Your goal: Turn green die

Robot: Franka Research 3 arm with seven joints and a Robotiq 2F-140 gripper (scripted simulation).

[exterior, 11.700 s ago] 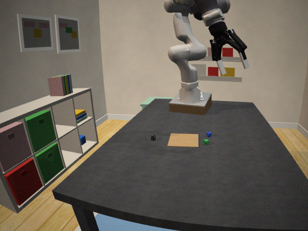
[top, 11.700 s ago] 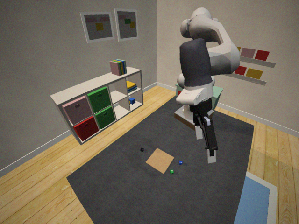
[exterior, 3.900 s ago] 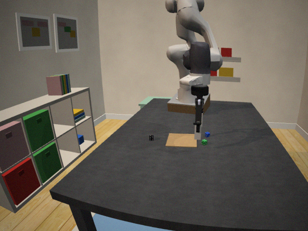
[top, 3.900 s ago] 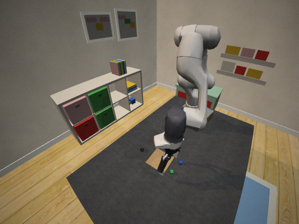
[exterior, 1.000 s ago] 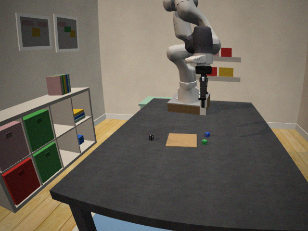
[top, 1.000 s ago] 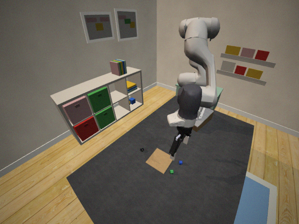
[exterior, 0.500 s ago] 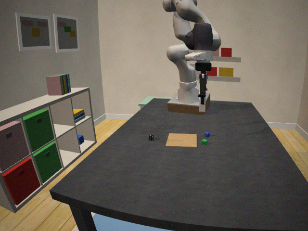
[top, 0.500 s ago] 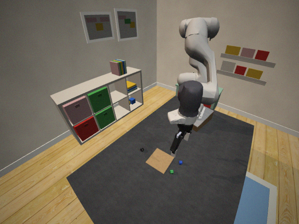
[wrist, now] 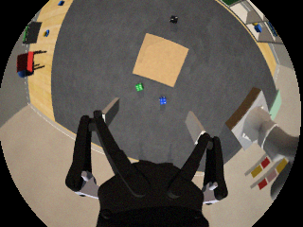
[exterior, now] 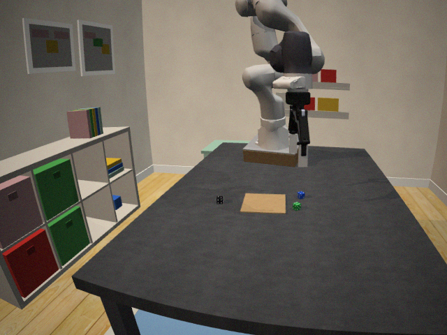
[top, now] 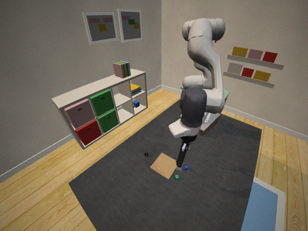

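Now: the green die 50 mm ahead of my hand, 10 mm to the left of it and 150 mm below it. The rest, counted from my hand: blue die 40 mm behind, 20 mm to the left, 150 mm below; tan mat 30 mm ahead, 100 mm to the right, 160 mm below; black die 60 mm ahead, 240 mm to the right, 150 mm below.
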